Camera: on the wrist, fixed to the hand. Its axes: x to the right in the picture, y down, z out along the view.
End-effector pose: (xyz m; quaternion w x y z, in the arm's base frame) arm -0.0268 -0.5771 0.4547 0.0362 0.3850 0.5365 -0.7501
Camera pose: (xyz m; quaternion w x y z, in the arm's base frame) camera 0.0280 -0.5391 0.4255 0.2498 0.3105 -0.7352 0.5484
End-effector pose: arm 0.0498 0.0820 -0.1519 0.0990 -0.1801 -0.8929 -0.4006
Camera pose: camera 0.0711 0.0514 -0.0893 0.4802 -0.3339 0.6820 0.4391
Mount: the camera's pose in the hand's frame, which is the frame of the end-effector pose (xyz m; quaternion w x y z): -0.0068 0.0323 -0.0649 0.6772 -0.1723 -0.2834 -0.6568
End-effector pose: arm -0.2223 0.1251 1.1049 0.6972 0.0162 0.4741 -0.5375
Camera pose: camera -0.2392 0.1783 1.0581 0.2563 -0.5729 0.2267 -0.7448
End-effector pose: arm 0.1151 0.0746 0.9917 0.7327 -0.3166 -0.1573 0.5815
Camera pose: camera 0.1278 0.0539 0.9231 0.7790 -0.0725 -0.6223 -0.0248
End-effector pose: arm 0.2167 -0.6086 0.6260 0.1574 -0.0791 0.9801 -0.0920
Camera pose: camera 0.1980 -0.5659 0.6820 0.3103 -0.7505 0.5830 0.0256
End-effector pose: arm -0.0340 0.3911 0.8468 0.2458 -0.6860 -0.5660 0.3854
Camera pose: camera 0.0369 0.3833 0.8613 0.1410 -0.0259 -0.9700 0.1965
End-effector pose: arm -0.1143 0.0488 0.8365 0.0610 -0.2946 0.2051 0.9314
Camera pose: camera -0.0823 -0.0076 0.8034 0.6604 -0.0808 -0.2324 0.7095
